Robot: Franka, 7 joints.
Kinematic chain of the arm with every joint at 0, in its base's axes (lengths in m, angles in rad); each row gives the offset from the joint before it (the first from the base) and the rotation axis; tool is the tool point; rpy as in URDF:
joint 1: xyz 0 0 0.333 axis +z
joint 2: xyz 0 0 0 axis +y
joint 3: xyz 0 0 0.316 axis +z
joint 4: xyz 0.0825 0 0 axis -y
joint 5: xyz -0.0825 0 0.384 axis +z
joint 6: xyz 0 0 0 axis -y
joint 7: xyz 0.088 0 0 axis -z
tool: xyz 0 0 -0.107 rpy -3.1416 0 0
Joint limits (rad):
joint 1: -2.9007..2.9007
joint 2: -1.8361..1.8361
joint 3: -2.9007..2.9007
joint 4: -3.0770..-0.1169
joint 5: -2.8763..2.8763
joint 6: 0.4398..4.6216
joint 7: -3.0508..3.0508
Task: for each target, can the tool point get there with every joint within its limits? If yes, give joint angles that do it. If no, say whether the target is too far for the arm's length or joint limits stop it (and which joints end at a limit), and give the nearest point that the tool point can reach.
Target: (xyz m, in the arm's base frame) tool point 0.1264 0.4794 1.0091
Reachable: yes | joints 0.3464 0.4073 1.5355 -0.8359 1.9168 2.2712 -1.3042
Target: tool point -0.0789 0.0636 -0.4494
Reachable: no: joint limits stop it (at a limit: joint 2) | nearest point -0.1041 0.0839 -0.3393 | short by 0.115 m
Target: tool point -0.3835 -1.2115 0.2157
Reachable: no: too far | nearest point -0.2578 -0.8144 0.2541 | short by 0.418 m
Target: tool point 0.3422 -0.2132 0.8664
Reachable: yes | joints -2.0643 -0.8789 0.6000 -1.7790 1.8363 1.7055 1.5928
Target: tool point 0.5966 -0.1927 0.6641
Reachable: yes | joints -1.4705 0.8343 1.7171 -1.4176 -0.1221 1.9467 -1.5265
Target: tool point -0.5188 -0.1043 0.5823
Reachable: yes | joints 1.0410 -0.4405 2.1052 -1.2636 -0.1352 0.7557 -0.1234
